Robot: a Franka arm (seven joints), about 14 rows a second.
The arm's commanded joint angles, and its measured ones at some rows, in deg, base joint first. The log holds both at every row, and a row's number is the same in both.
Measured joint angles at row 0:
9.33 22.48 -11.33 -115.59 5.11 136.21 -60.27
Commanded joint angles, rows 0 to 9:
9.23 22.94 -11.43 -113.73 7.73 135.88 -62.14
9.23 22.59 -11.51 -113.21 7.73 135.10 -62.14
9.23 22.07 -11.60 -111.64 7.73 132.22 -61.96
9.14 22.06 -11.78 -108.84 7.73 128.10 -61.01
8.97 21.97 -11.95 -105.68 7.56 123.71 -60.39
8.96 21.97 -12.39 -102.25 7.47 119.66 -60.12
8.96 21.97 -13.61 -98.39 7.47 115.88 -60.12
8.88 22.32 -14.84 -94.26 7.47 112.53 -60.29
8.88 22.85 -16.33 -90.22 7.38 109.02 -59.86
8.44 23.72 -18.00 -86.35 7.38 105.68 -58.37
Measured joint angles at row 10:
9.17 21.85 -15.57 -94.41 6.66 112.36 -59.84
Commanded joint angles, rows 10 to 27:
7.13 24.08 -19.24 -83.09 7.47 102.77 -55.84
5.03 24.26 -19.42 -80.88 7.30 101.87 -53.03
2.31 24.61 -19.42 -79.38 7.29 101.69 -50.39
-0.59 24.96 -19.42 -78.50 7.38 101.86 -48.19
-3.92 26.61 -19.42 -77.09 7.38 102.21 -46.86
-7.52 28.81 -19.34 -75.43 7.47 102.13 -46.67
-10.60 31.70 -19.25 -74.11 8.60 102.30 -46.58
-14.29 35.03 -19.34 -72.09 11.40 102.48 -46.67
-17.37 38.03 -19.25 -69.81 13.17 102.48 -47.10
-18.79 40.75 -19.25 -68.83 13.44 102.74 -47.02
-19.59 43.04 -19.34 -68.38 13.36 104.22 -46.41
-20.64 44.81 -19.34 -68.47 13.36 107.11 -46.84
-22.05 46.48 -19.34 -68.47 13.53 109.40 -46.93
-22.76 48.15 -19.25 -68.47 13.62 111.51 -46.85
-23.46 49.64 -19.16 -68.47 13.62 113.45 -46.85
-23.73 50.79 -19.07 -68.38 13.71 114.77 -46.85
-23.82 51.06 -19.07 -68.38 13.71 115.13 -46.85
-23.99 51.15 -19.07 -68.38 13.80 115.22 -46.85
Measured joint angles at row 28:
-22.97 50.15 -19.69 -71.27 12.88 115.83 -47.74
